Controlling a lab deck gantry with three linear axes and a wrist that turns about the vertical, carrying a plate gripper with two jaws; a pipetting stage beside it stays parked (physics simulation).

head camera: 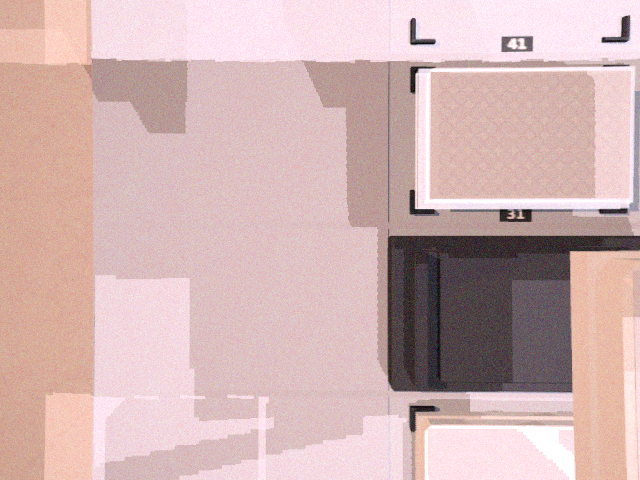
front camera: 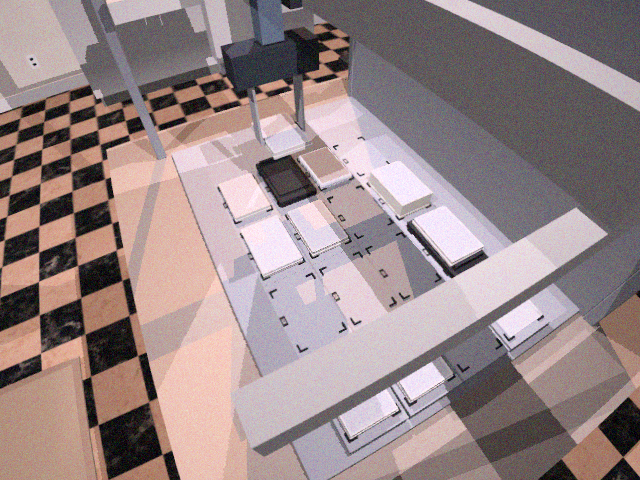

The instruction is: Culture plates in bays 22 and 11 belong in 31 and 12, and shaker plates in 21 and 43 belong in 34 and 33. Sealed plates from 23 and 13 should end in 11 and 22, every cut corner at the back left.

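Pixels of known places: gripper, fingertip midpoint: (front camera: 280, 133); robot's base at its link origin: (front camera: 219, 188).
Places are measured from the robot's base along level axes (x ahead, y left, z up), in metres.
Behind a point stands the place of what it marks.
Note:
My gripper (front camera: 279, 134) {y 0.150, x 0.069, z 0.145 m} is shut on a white plate (front camera: 285, 143) {y 0.142, x 0.114, z 0.152 m} and holds it raised, beyond the shaker of bay 21 in the front view. A close edge of this held plate (head camera: 599, 361) {y 0.165, x 0.007, z 0.145 m} covers the lower right in the head view. The dark shaker nest (front camera: 285, 179) {y 0.146, x 0.077, z 0.024 m} (head camera: 475, 320) {y 0.148, x 0.029, z 0.024 m} in bay 21 shows empty. A culture plate (front camera: 324, 167) {y 0.251, x 0.075, z 0.014 m} (head camera: 511, 136) {y 0.256, x 0.054, z 0.014 m} sits in bay 31. Plates sit in bay 11 (front camera: 244, 196) {y 0.043, x 0.073, z 0.014 m} (head camera: 491, 454) {y 0.067, x 0.042, z 0.014 m}, bay 12 (front camera: 271, 245) {y 0.042, x 0.236, z 0.016 m} and bay 22 (front camera: 316, 227) {y 0.145, x 0.236, z 0.014 m}. A white plate (front camera: 448, 235) {y 0.360, x 0.399, z 0.037 m} rests on the dark shaker of bay 43. Cut corners are too small to tell.
A tall white block (front camera: 400, 187) {y 0.352, x 0.244, z 0.042 m} stands in bay 42. Beyond the pale front beam (front camera: 413, 335) {y 0.016, x 0.625, z 0.400 m}, plates (front camera: 369, 413) {y 0.043, x 0.603, z 0.029 m} (front camera: 423, 379) {y 0.143, x 0.601, z 0.029 m} (front camera: 518, 319) {y 0.358, x 0.603, z 0.023 m} sit along the near edge. A grey wall panel (front camera: 465, 144) {y 0.499, x 0.263, z 0.121 m} runs along the right side. A thin post (front camera: 135, 98) {y -0.107, x -0.207, z 0.177 m} stands at the far left.

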